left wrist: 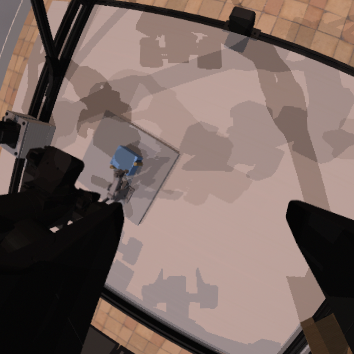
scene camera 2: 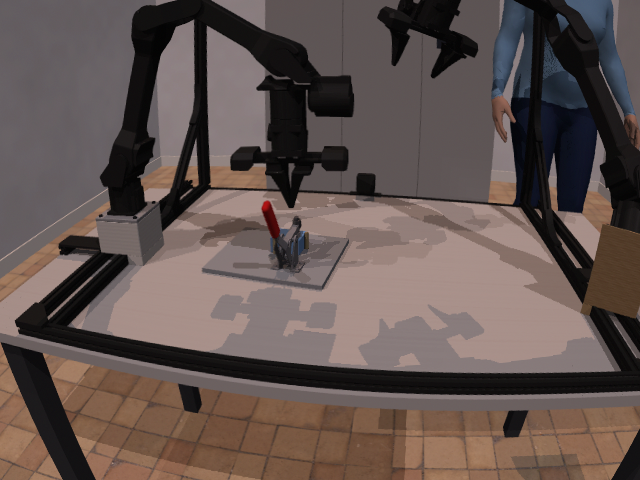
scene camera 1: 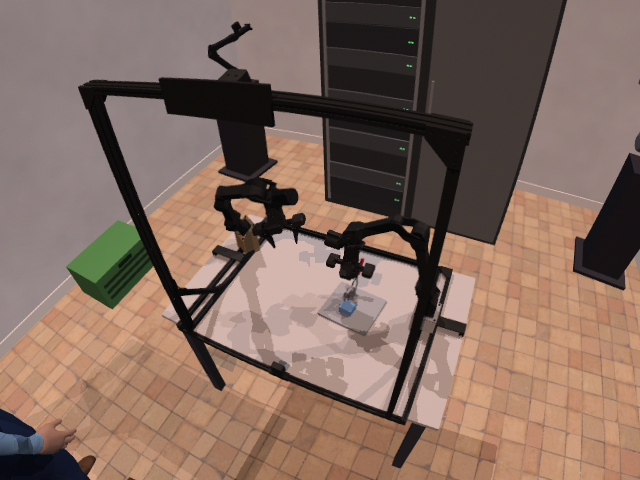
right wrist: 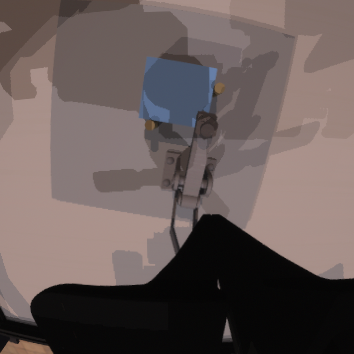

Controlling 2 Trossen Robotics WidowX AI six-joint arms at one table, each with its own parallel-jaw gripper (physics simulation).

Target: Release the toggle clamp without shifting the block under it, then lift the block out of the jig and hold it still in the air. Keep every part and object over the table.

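Frame: origin at the left arm's base, x down, y back, z left, level; metres.
Where they show: left gripper, fingertip midpoint: [left wrist: 205, 210] [scene camera 2: 413, 71] [scene camera 1: 285, 245]; right gripper, fingertip midpoint: [left wrist: 98, 195] [scene camera 2: 291, 207] [right wrist: 209, 222]; left arm's base, link origin: [scene camera 2: 627, 241] [scene camera 1: 244, 227]; right arm's base, link origin: [left wrist: 10, 132] [scene camera 2: 127, 209] [scene camera 1: 427, 309].
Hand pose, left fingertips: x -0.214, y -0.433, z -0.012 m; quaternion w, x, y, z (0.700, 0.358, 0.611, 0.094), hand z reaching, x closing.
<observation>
Things, the pixels of their top centre, and the offset from my left fingertips. "spot": a spot on its surface instead.
- blue block, top centre: [right wrist: 176, 92] [scene camera 2: 288, 234] [left wrist: 122, 159] [scene camera 1: 347, 305] dx +0.309, dy -0.160, dz +0.159 m
- grey jig plate, top centre: [right wrist: 160, 120] [scene camera 2: 278, 252] [left wrist: 120, 166] [scene camera 1: 352, 306] dx +0.337, dy -0.163, dz +0.186 m
- small black box, surface spot: [left wrist: 241, 21] [scene camera 2: 367, 178] [scene camera 1: 278, 363] spot: dx +0.299, dy -0.226, dz -0.214 m
A blue block [scene camera 1: 347, 308] [scene camera 2: 301, 243] [left wrist: 125, 159] [right wrist: 177, 92] stands against brass pins on the grey jig plate [scene camera 1: 373, 307] [scene camera 2: 232, 255] [left wrist: 95, 155] [right wrist: 115, 150]. The metal toggle clamp [left wrist: 119, 184] [right wrist: 195, 170] reaches over the block's edge; contact with it cannot be told. Its red handle [scene camera 1: 361, 266] [scene camera 2: 269, 219] leans to the left in scene camera 2 and does not show in the right wrist view. My right gripper [scene camera 2: 292, 205] [right wrist: 209, 222] is shut and empty, pointing down above the clamp, near the handle. My left gripper [scene camera 1: 284, 243] [scene camera 2: 414, 70] [left wrist: 205, 210] is open and empty, high and away from the jig.
A wooden holder [scene camera 1: 247, 236] [scene camera 2: 614, 271] stands by the left arm's base. Black frame rails [scene camera 2: 310, 373] edge the table. A small black box [scene camera 1: 278, 367] [scene camera 2: 365, 183] [left wrist: 241, 21] sits on the rail across from the arms. A person [scene camera 2: 553, 103] stands beyond the table.
</observation>
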